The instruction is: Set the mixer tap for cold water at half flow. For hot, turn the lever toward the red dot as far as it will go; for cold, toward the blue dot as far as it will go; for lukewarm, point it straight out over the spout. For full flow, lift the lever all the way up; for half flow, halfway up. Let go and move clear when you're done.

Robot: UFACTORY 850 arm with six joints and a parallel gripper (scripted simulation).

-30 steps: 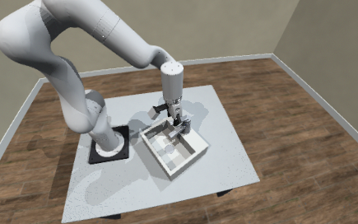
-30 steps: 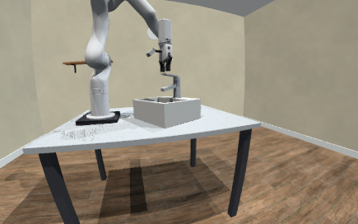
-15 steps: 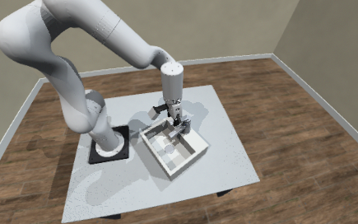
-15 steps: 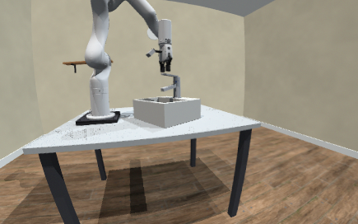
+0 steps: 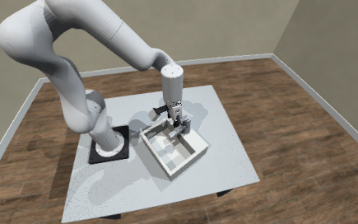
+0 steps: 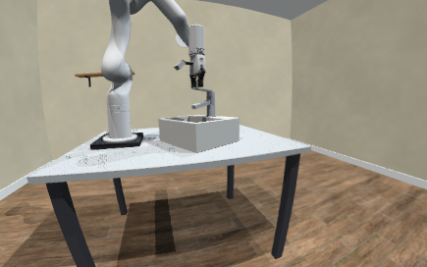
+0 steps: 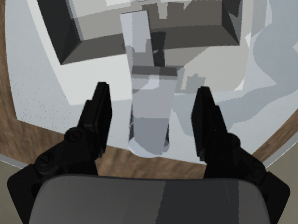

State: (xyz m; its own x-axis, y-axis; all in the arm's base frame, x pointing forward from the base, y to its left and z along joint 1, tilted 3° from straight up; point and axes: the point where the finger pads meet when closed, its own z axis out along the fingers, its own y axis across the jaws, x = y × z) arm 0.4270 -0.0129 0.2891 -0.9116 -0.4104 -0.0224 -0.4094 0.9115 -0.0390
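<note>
Right now my hand is 30 mm short of the lever, 30 mm above it and 10 mm to the right of it. Also, from my hand: grey mixer tap: 70 mm below, 60 mm ahead, 20 mm to the left; then white sink basin: 260 mm below, 30 mm to the right, 20 mm behind.
</note>
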